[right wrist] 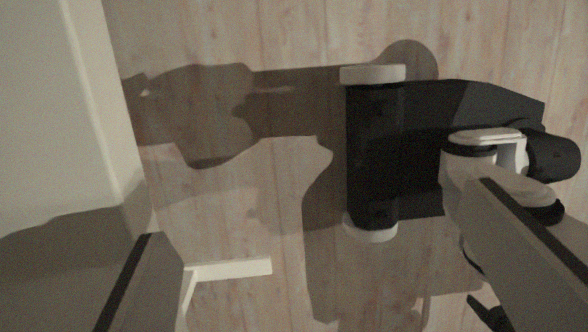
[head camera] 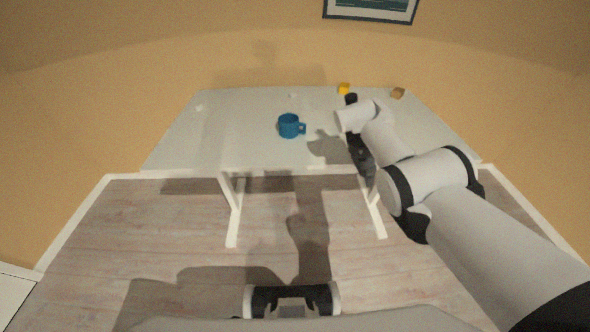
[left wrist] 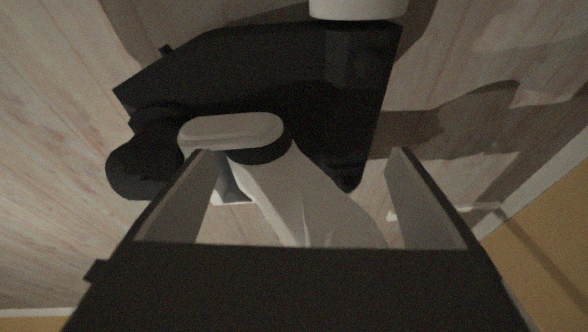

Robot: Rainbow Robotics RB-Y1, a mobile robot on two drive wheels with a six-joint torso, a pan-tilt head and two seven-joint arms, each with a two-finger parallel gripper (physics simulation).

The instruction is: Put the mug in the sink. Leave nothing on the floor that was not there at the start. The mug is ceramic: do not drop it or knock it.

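Frame: origin at the robot's base, x ahead, y left, z up, level; metres.
Where they show: left gripper, between the fingertips: [right wrist: 487,292] [left wrist: 298,160]; right gripper, between the fingertips: [right wrist: 316,224] [head camera: 363,174].
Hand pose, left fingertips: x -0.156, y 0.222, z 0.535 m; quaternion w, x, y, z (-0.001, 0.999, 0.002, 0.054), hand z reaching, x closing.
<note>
Things, the pixels of their centre, and the offset from my left fingertips. Level surfaces: height alone.
- blue mug, middle of its body: [head camera: 292,126] 0.718 m ahead, 0.243 m right, 0.455 m up
- white table, height of its surface: 0.415 m up
- yellow block, middle of its body: [head camera: 344,88] 1.195 m ahead, 0.600 m right, 0.437 m up
- brown block, middle of its body: [head camera: 397,93] 1.143 m ahead, 0.960 m right, 0.440 m up
The blue mug [head camera: 289,126] stands upright on the white table [head camera: 250,152], left of my right arm, its handle pointing right. My right gripper [head camera: 367,175] [right wrist: 316,224] is open and empty. In the head view it hangs at the table's front edge, right of and nearer than the mug, partly hidden by its own wrist. In the right wrist view the table shows at the left, beside one finger. My left gripper [left wrist: 298,160] is open, with nothing between its fingers, above the floor beside my base. The sink does not show in these views.
A yellow block [head camera: 344,88] and a brown block [head camera: 398,93] lie at the table's back right. Small white things [head camera: 199,107] [head camera: 293,95] lie at its back and left. Table legs [head camera: 232,227] [head camera: 378,225] stand below. A white surface [head camera: 15,300] shows at the lower left.
</note>
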